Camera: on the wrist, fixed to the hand. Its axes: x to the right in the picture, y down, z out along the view.
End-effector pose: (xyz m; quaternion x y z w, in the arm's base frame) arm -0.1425 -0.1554 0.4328 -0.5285 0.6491 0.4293 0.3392
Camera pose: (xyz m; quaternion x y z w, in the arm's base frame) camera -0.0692 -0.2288 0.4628 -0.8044 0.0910 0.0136 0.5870
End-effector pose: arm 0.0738 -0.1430 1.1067 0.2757 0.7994 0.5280 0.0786
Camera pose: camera 0.0261 -0.2348 1.0760 -0.3751 0.7845 0.2498 0.4260
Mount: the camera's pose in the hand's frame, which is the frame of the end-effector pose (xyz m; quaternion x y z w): -0.0133 -0.0710 -0.0802 0.0676 -0.0120 -0.7214 0.6891
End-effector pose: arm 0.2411 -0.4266 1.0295 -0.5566 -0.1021 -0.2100 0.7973
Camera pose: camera 0.1917 -0.5190 1.0554 -0.2585 -0.4957 -0.7063 0.4343
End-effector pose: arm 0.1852 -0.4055 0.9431 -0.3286 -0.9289 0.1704 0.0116
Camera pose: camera 0.1633 -0.4404 1.0428 0.4465 -0.8658 0.1758 0.1420
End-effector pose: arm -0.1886 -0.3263 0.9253 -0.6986 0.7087 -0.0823 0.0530
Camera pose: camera -0.1339 -0.3103 1.0170 -0.9901 -0.0218 -0.1345 0.0329
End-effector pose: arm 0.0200 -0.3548 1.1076 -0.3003 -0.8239 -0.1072 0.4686
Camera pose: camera 0.0396 -0.4533 1.1471 0.4178 -0.7972 -0.3526 0.2560
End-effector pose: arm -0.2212 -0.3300 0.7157 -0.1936 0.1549 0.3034 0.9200
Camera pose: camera -0.2010 -0.4253 0.6693 -0.1793 -0.0235 -0.4628 0.8678
